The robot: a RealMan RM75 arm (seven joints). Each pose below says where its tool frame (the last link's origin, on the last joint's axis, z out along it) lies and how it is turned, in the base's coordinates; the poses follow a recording.
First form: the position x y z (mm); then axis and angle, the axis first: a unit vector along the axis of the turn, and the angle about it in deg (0 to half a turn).
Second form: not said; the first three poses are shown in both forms.
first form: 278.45, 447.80, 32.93, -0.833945, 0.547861, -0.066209, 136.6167
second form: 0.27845, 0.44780, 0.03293, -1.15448, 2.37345, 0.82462
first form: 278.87, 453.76, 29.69, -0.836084, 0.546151, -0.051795, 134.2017
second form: 0.27887, 0.45376, 0.02969, -1.11417, 2.33593, 0.87015
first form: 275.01, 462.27, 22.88, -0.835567, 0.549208, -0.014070, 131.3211
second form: 0.27501, 0.46227, 0.02288, -1.02041, 2.29155, 0.95822
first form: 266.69, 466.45, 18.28, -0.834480, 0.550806, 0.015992, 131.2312
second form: 0.26669, 0.46645, 0.01828, -0.95212, 2.28985, 1.02265
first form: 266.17, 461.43, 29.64, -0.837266, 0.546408, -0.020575, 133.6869
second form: 0.26617, 0.46143, 0.02964, -1.04066, 2.33229, 0.94452
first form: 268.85, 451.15, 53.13, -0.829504, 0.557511, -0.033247, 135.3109
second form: 0.26885, 0.45115, 0.05313, -1.05975, 2.35894, 0.89833
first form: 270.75, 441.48, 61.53, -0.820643, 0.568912, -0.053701, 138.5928
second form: 0.27075, 0.44148, 0.06153, -1.10576, 2.41130, 0.82347
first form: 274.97, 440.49, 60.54, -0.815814, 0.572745, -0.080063, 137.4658
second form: 0.27497, 0.44049, 0.06054, -1.16156, 2.38291, 0.75582
